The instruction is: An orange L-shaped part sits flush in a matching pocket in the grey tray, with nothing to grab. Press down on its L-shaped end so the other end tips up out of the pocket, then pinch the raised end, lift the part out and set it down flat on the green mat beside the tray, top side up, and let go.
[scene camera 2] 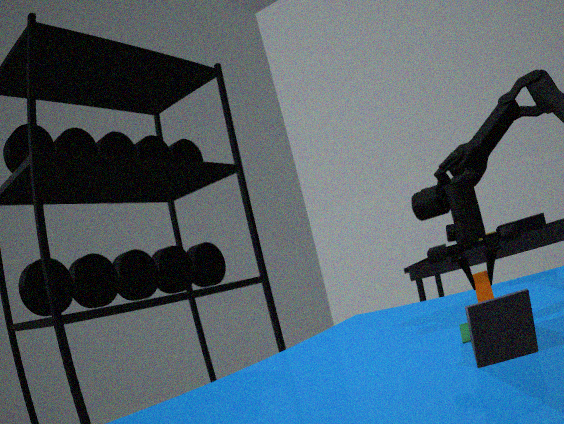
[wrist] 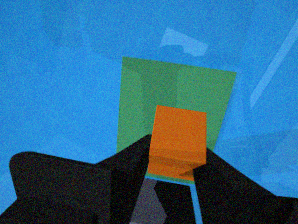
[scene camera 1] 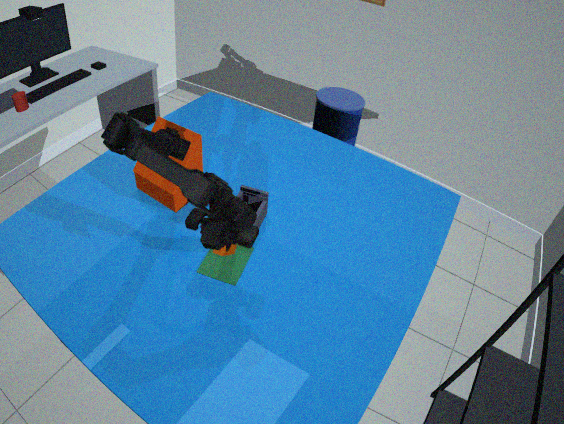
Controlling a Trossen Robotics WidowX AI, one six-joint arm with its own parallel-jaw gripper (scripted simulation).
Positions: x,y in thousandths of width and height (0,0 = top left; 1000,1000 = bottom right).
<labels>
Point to a green mat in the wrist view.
488,373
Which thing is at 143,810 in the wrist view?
My gripper.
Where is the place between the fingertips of my gripper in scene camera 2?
At 855,678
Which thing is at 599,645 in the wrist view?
An orange L-shaped part.
</labels>
